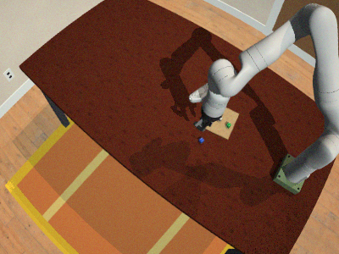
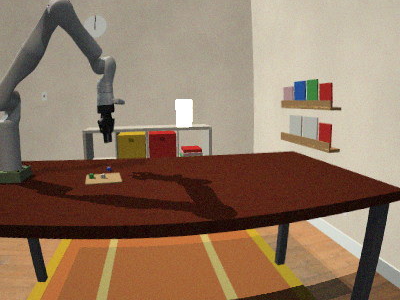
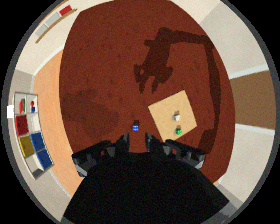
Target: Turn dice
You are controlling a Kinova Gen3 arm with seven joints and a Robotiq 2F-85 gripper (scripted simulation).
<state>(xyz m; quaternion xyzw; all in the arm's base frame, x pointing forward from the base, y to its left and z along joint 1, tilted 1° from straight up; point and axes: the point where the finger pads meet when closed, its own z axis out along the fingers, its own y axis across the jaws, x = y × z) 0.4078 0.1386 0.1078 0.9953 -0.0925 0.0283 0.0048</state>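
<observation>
Right now my hand is 140 mm above the blue die. From my hand the other things lie so: white die (130 mm to the right, 130 mm below); then green die (50 mm behind, 130 mm to the right, 130 mm below); then tan mat (130 mm to the right, 140 mm below).
</observation>
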